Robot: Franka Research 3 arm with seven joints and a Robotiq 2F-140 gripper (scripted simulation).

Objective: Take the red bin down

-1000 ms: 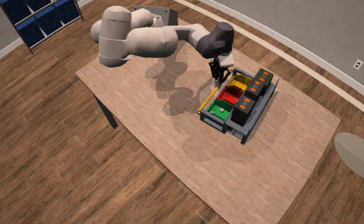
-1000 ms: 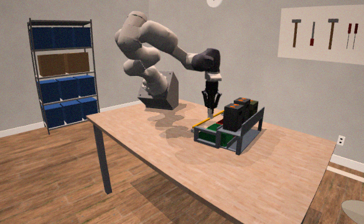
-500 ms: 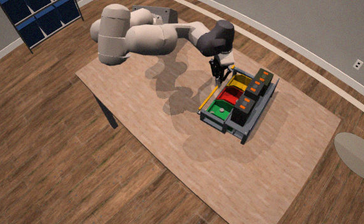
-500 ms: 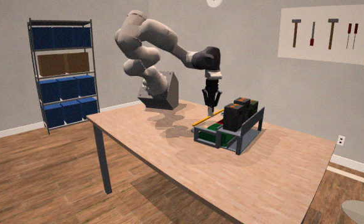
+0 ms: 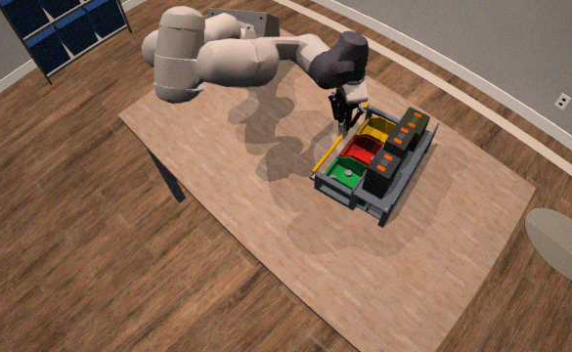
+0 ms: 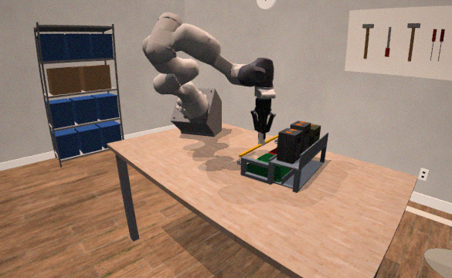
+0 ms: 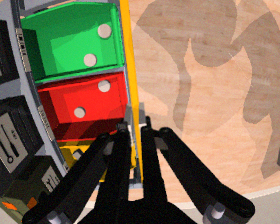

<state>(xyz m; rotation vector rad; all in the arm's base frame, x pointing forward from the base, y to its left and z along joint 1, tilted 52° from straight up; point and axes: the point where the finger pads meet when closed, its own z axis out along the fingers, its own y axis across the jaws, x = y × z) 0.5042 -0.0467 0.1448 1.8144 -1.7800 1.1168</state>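
Right now my hand is 30 mm above the yellow bar. From my hand the other things lie so: red open bin (100 mm ahead, 80 mm below, 10 mm to the right); then yellow bin (120 mm ahead, 100 mm to the left, 80 mm below); then green bin (120 mm to the right, 90 mm ahead, 80 mm below).
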